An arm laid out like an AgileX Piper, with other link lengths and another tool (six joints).
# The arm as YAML. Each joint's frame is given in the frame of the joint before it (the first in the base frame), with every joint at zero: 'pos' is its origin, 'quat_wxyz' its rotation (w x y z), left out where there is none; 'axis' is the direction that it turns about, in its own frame. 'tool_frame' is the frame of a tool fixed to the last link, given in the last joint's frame.
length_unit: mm
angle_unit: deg
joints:
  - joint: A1
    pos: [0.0, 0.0, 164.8]
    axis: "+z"
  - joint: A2
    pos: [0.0, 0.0, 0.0]
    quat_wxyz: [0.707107, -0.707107, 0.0, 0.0]
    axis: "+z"
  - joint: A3
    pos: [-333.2, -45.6, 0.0]
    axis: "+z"
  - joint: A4
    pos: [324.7, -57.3, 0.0]
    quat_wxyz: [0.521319, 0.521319, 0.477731, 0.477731]
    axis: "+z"
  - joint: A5
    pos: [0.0, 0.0, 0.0]
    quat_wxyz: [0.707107, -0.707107, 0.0, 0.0]
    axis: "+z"
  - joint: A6
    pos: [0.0, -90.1, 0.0]
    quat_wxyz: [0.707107, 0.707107, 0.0, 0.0]
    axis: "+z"
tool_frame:
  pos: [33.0, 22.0, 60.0]
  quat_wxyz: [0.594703, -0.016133, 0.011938, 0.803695]
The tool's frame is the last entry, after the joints.
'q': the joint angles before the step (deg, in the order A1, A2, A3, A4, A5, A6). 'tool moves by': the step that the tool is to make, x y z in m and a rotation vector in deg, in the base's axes. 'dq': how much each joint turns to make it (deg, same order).
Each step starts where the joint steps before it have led.
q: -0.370, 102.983, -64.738, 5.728, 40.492, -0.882
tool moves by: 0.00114, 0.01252, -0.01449, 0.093, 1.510, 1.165
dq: 1.671, 2.085, -0.144, 0.001, -0.465, 0.486
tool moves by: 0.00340, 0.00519, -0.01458, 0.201, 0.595, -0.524
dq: 0.628, 2.005, 0.000, 0.055, -1.489, 1.035
